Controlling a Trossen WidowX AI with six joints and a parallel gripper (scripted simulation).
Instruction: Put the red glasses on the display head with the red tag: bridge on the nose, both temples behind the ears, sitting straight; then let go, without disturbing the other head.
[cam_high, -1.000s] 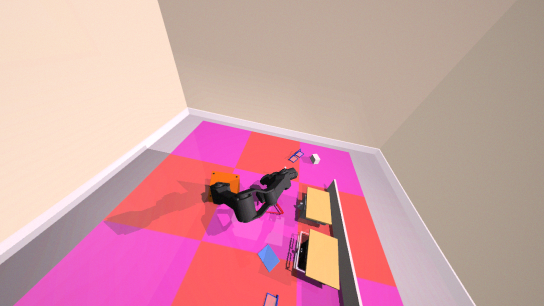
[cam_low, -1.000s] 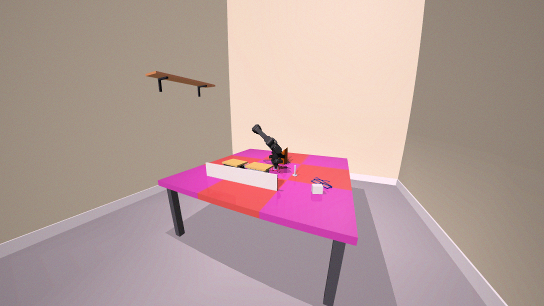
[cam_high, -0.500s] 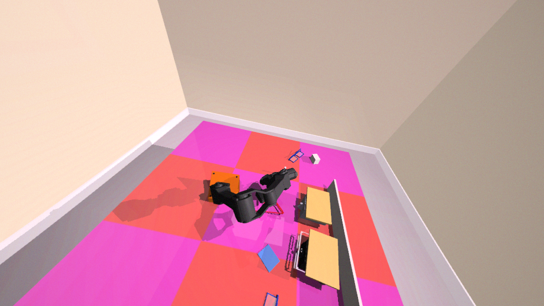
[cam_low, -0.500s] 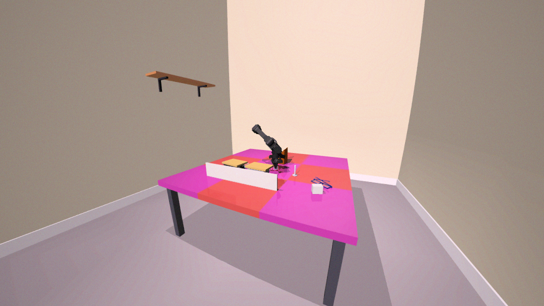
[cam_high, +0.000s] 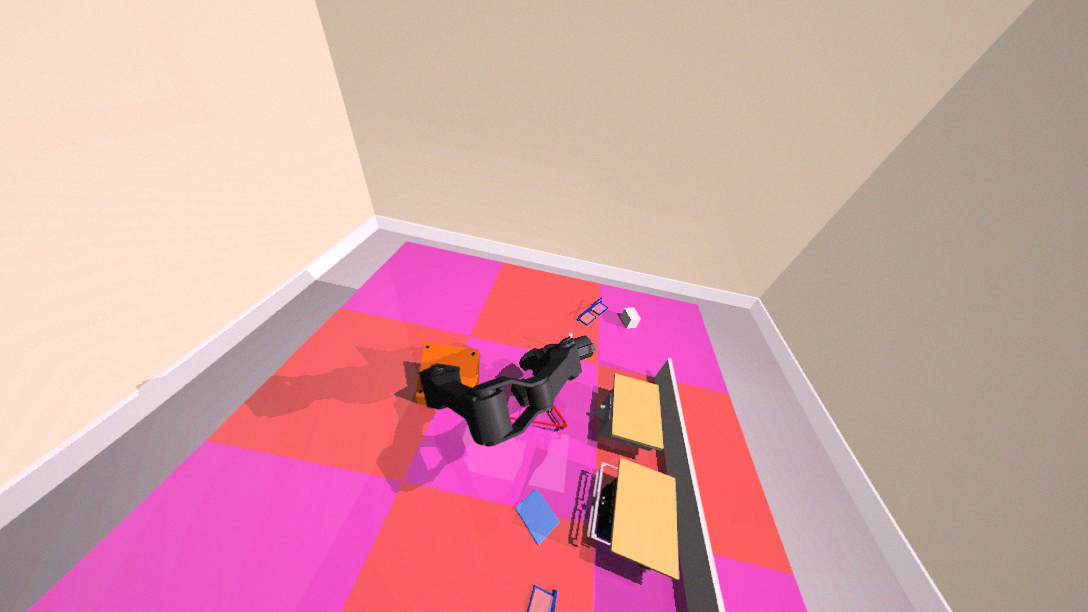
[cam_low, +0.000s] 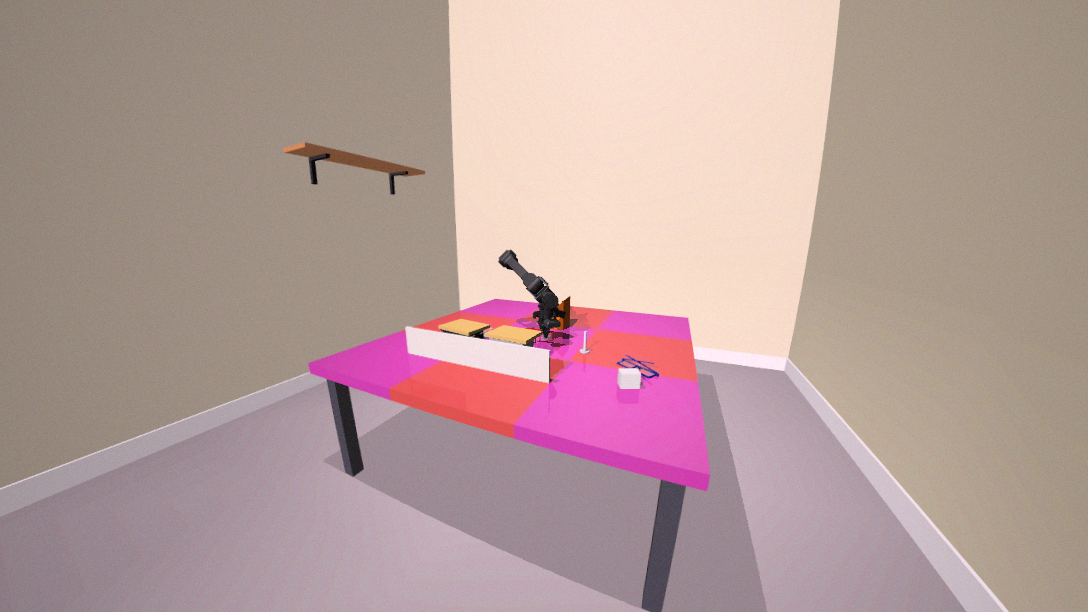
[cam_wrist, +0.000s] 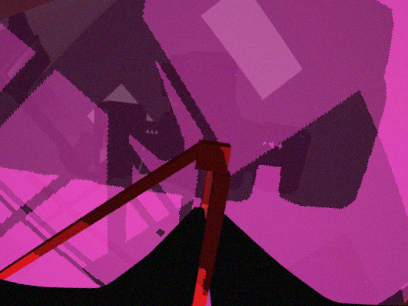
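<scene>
My gripper tip is 190 mm to the right of the stand, 70 mm short of it and 10 mm below it. The rest, counted from my gripper tip: white wall 340 mm ahead, 170 mm to the right, 40 mm above; blue card 270 mm to the right, 20 mm ahead, 10 mm below; white block 370 mm to the left, 310 mm ahead, 10 mm above.
</scene>
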